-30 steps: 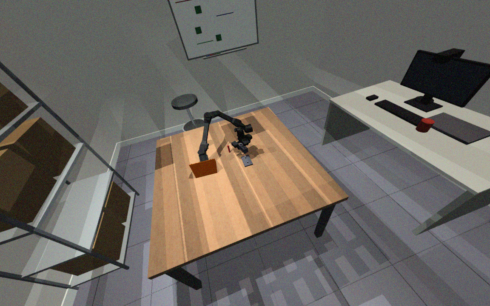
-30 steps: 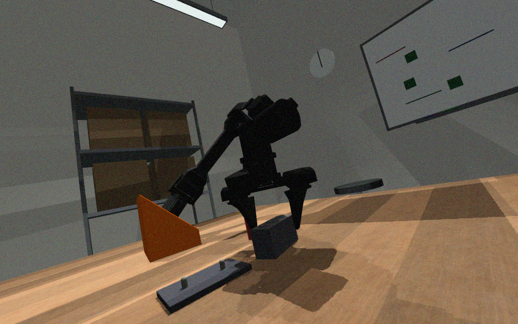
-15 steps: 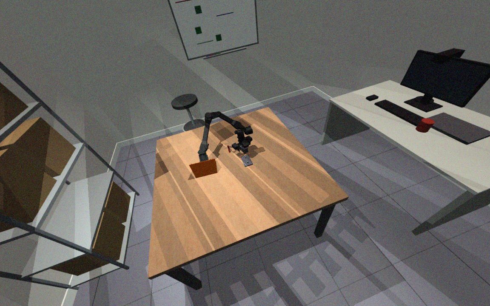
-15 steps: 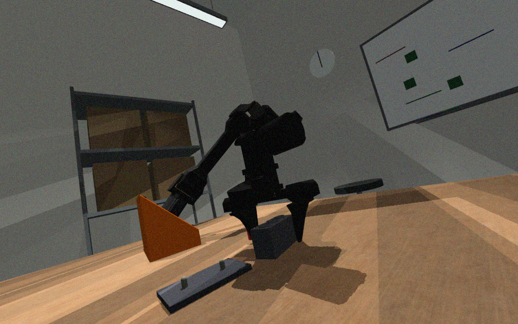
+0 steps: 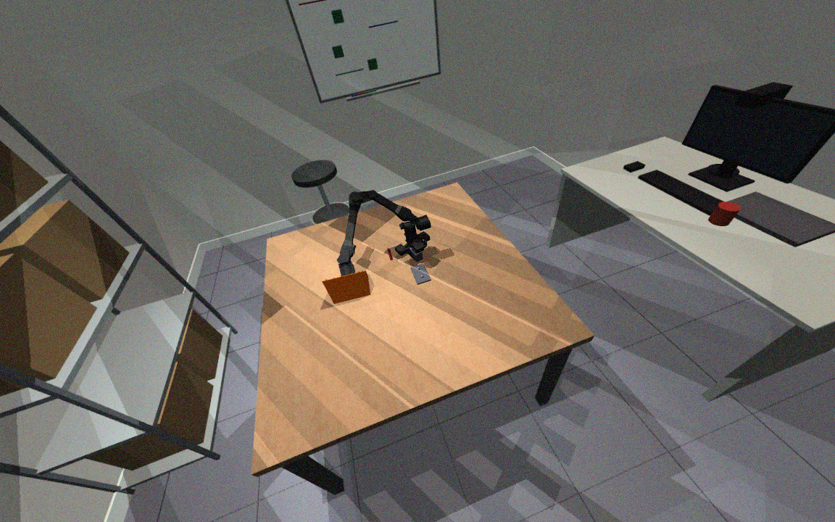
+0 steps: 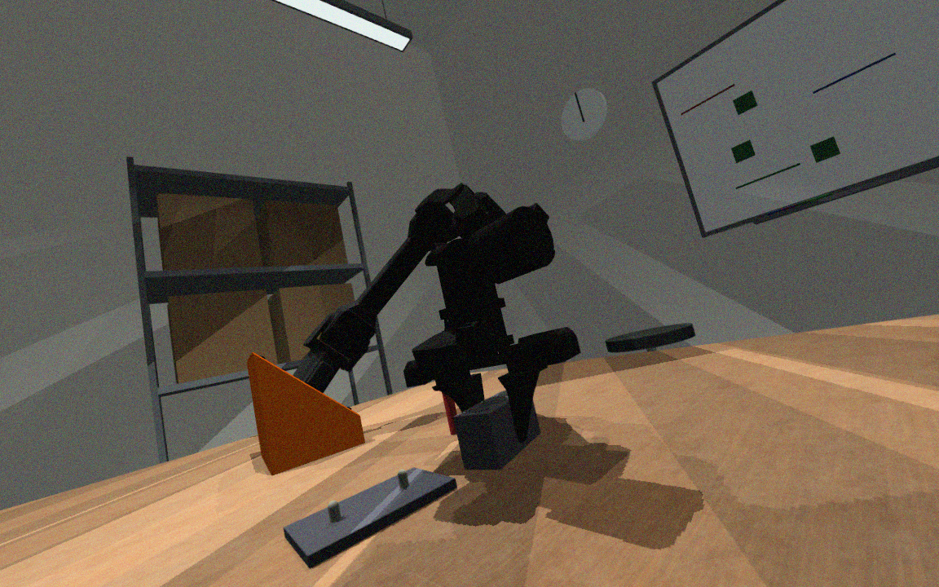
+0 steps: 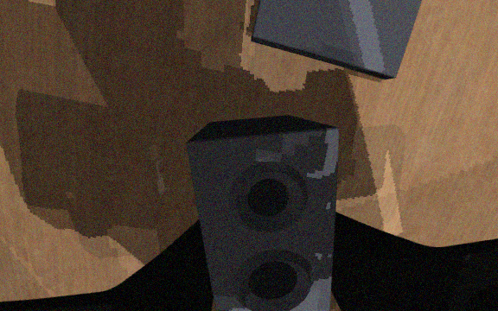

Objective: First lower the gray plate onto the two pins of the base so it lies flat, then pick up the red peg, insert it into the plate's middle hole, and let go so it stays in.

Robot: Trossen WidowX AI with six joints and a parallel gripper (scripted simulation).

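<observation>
Now: the base 140 mm to the right of my gripper tip and 20 mm behind it. From my gripper tip the other things lie so: gray plate 30 mm above; then red peg 120 mm behind, 30 mm to the left, 30 mm above.
</observation>
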